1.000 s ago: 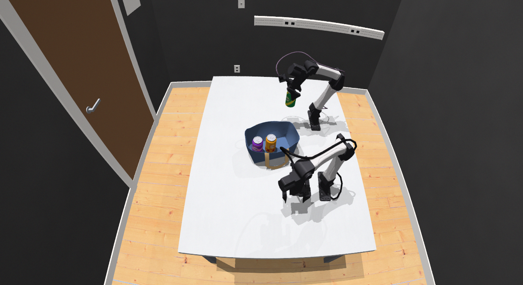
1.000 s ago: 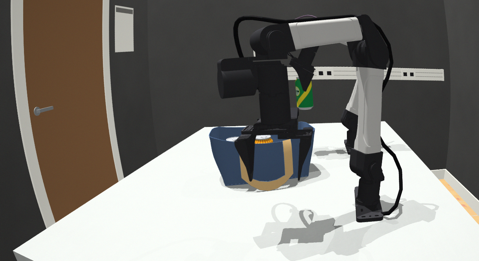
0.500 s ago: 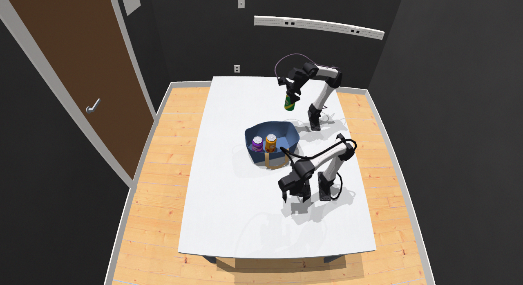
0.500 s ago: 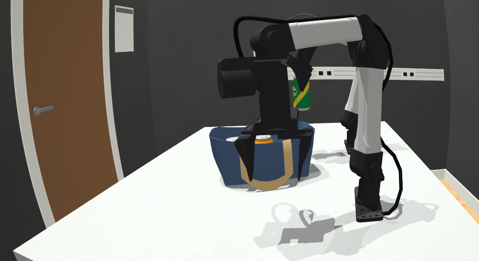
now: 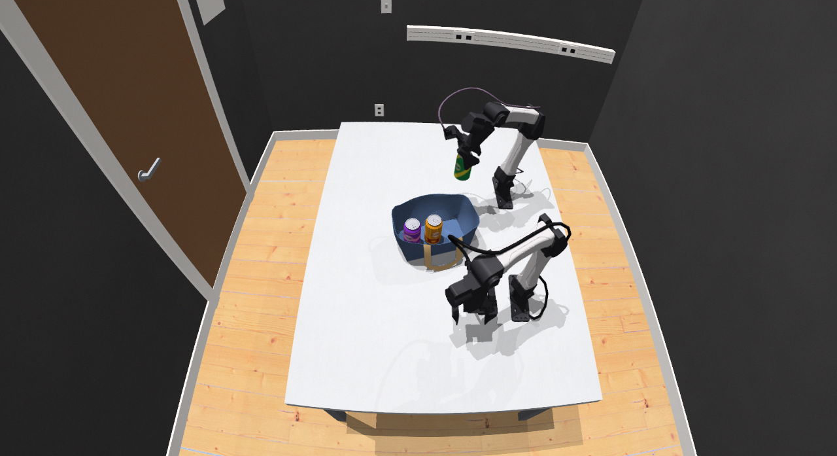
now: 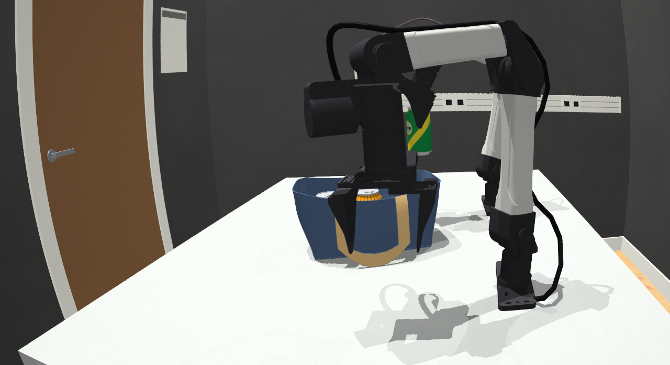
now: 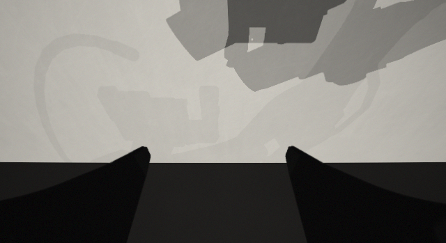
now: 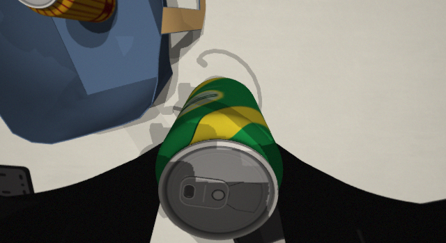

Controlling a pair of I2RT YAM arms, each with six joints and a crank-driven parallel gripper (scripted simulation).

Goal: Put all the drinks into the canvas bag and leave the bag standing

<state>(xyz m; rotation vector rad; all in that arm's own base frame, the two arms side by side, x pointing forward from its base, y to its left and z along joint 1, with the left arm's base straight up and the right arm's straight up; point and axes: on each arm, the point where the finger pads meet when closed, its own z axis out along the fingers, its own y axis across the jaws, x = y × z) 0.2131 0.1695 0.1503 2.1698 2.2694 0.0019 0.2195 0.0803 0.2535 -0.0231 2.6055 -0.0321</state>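
Right now my right hand is 110 mm short of the orange can, 190 mm to the right of it and 190 mm above it. Also, from my right hand: purple can (200 mm ahead, 210 mm to the left, 190 mm below); then green can (20 mm below).
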